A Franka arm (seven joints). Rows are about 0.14 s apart.
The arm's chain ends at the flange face. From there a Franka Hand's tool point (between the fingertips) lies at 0.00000 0.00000 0.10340 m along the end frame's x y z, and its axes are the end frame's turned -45 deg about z.
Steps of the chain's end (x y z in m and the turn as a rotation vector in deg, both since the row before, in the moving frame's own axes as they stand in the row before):
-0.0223 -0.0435 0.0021 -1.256 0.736 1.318
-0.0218 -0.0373 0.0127 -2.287 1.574 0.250
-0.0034 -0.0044 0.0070 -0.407 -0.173 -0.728
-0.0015 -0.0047 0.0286 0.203 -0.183 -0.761
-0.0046 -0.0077 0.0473 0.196 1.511 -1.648
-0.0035 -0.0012 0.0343 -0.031 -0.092 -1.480
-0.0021 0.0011 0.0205 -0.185 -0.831 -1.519
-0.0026 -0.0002 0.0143 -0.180 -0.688 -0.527
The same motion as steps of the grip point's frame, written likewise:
0.0143 -0.0440 0.0021 -1.409 -0.368 1.318
0.0100 -0.0369 0.0126 -2.730 -0.504 0.250
0.0000 -0.0052 0.0070 -0.165 -0.410 -0.728
0.0023 -0.0049 0.0286 0.273 0.014 -0.761
0.0044 -0.0071 0.0473 -0.930 1.207 -1.648
-0.0018 -0.0034 0.0343 0.043 -0.087 -1.480
-0.0036 -0.0015 0.0205 0.457 -0.718 -1.519
-0.0028 -0.0026 0.0143 0.359 -0.614 -0.527

